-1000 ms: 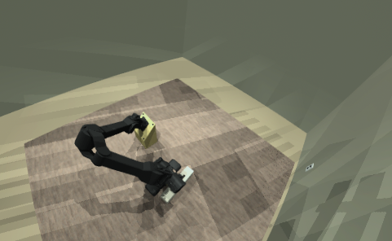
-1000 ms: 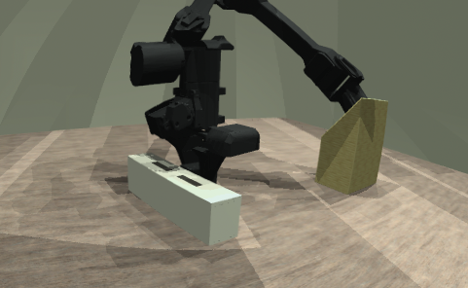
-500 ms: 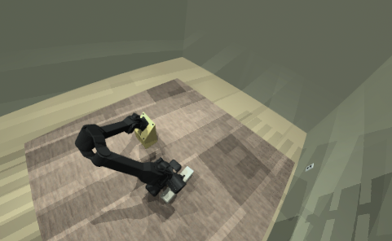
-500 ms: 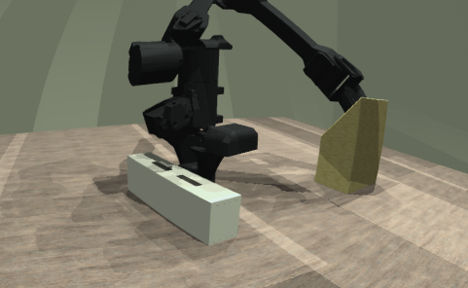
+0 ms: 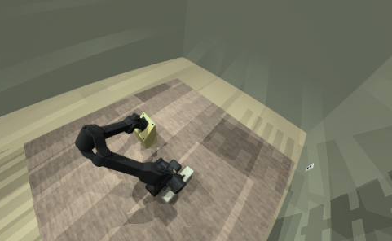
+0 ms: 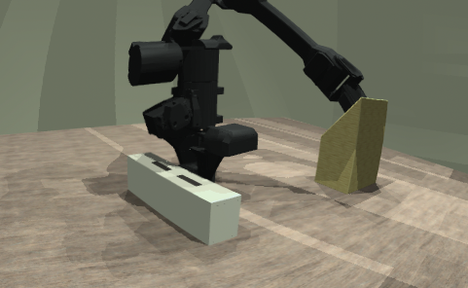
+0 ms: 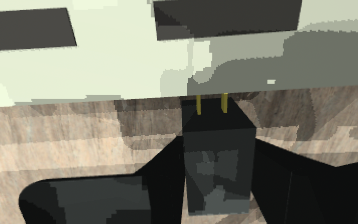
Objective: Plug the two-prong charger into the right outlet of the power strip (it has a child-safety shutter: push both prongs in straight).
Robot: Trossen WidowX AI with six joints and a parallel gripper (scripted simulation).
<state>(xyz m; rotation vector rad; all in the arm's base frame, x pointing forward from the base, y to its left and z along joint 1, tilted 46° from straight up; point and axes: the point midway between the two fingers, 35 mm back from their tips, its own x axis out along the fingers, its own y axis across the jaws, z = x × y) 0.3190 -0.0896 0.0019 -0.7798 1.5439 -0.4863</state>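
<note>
Right now my gripper tip is 2 cm short of the two-prong charger and 1 cm below it.
</note>
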